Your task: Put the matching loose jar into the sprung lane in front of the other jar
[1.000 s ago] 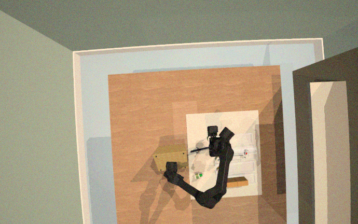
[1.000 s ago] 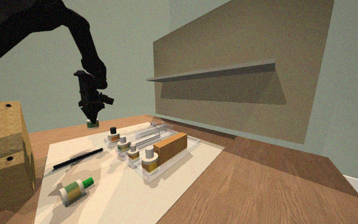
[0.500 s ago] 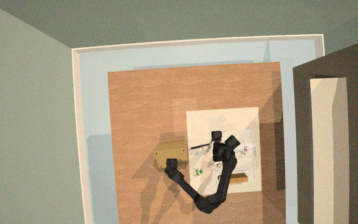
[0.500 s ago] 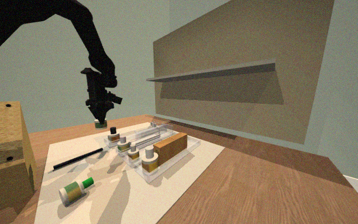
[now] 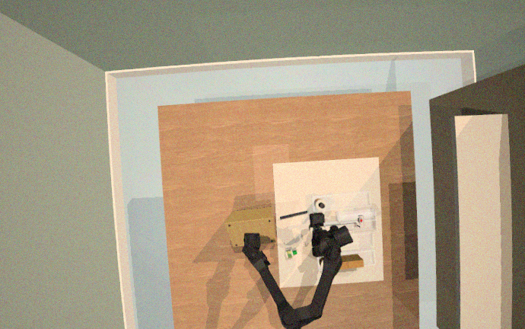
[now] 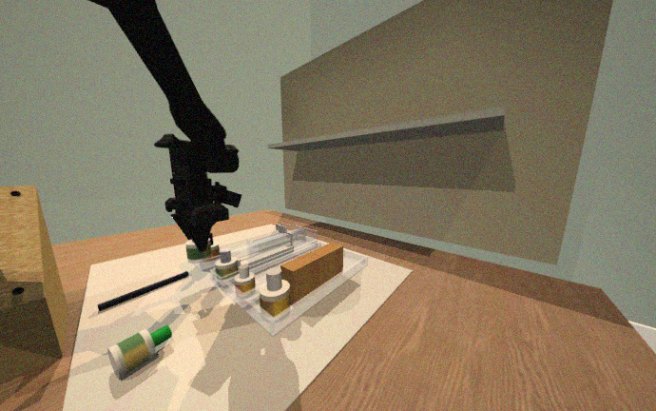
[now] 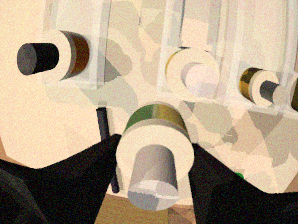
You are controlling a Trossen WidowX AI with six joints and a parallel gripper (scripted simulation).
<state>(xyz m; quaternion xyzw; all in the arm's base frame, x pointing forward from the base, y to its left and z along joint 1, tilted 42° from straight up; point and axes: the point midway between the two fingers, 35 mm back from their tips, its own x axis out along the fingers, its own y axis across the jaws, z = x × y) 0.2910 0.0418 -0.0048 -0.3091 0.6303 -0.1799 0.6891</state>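
The black rod lies 9 cm behind my gripper tip, 8 cm below it and 4 cm to the left of it. From my gripper tip the other things lie so: shelf 55 cm ahead, 28 cm above, 6 cm to the left.
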